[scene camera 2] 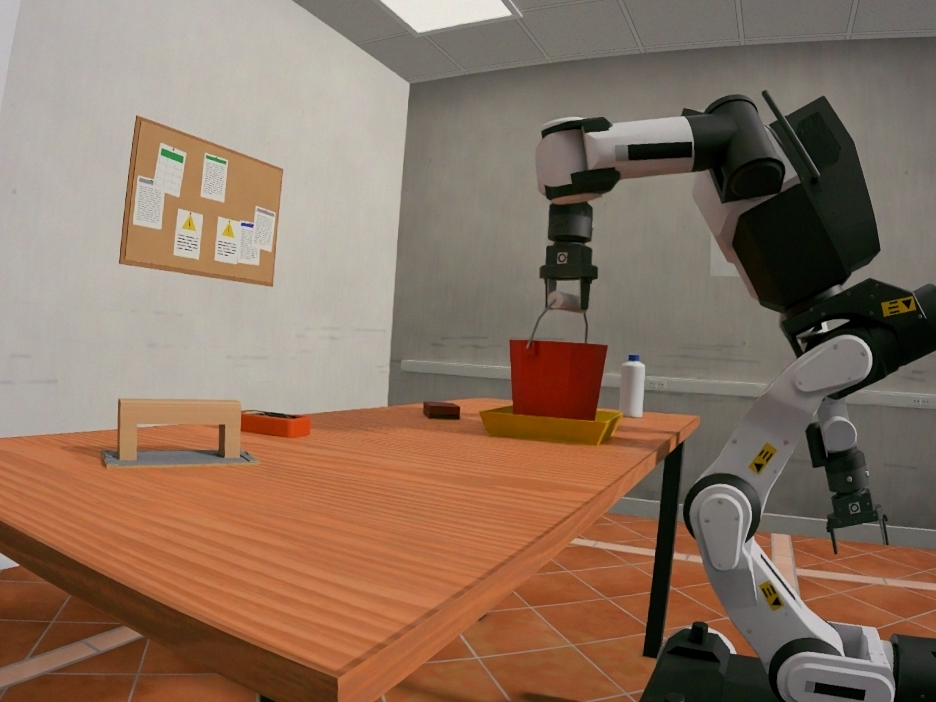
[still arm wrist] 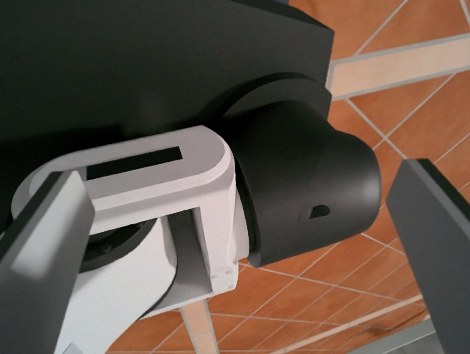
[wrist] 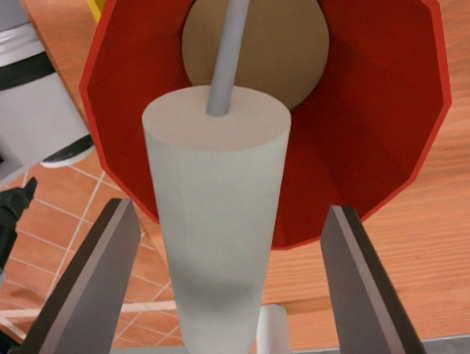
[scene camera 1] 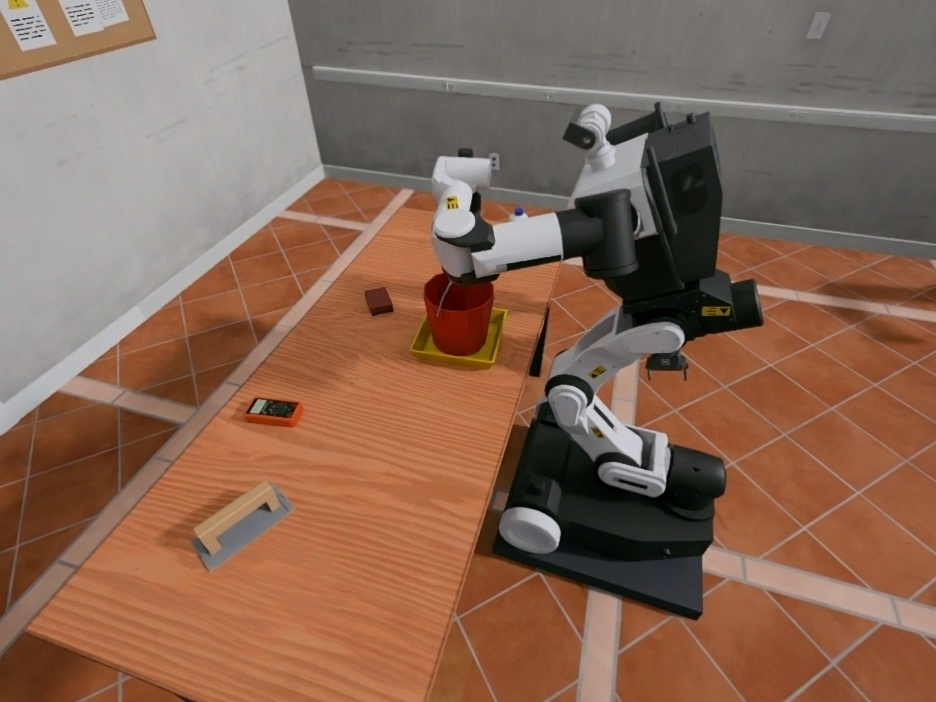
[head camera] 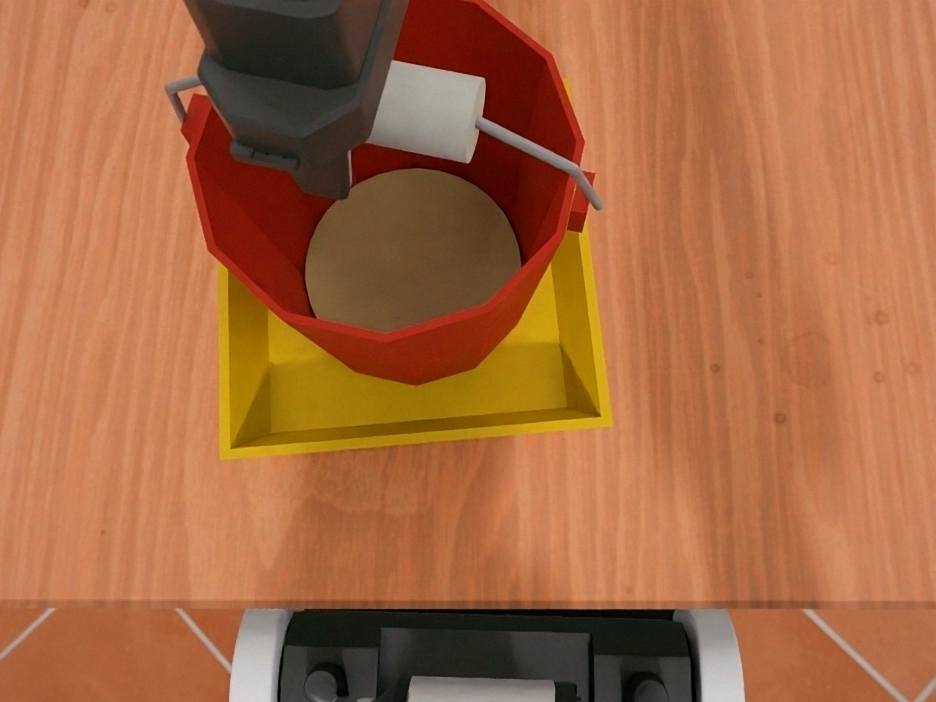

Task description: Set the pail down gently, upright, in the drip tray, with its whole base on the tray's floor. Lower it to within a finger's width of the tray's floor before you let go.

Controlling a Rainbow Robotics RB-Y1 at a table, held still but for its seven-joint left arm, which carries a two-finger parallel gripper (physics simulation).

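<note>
The red pail point(head camera: 423, 358) point(scene camera 1: 458, 324) point(scene camera 2: 557, 377) point(wrist: 360, 130) stands upright inside the yellow drip tray point(head camera: 340, 400) point(scene camera 2: 529, 429). The tray's front wall hides the pail's base in scene camera 2, and the pail covers the tray's back part in the head view. The pail's wire handle is up, with its white grip point(head camera: 434, 113) point(scene camera 2: 567, 300) point(wrist: 220, 200) between my fingers. My gripper point(wrist: 231, 206) is open, with a gap on each side of the grip in the wrist view. In the head view the gripper hides part of the grip and the pail's left rim.
A dark red block point(scene camera 1: 378, 300) point(scene camera 2: 441, 410) lies beyond the tray. A white bottle point(scene camera 2: 632, 386) with a blue cap stands behind the pail. An orange multimeter point(scene camera 1: 273, 411) and a wooden-handled trowel point(scene camera 1: 238, 521) point(scene camera 2: 179, 410) lie farther along the table. The still arm hangs beside the table.
</note>
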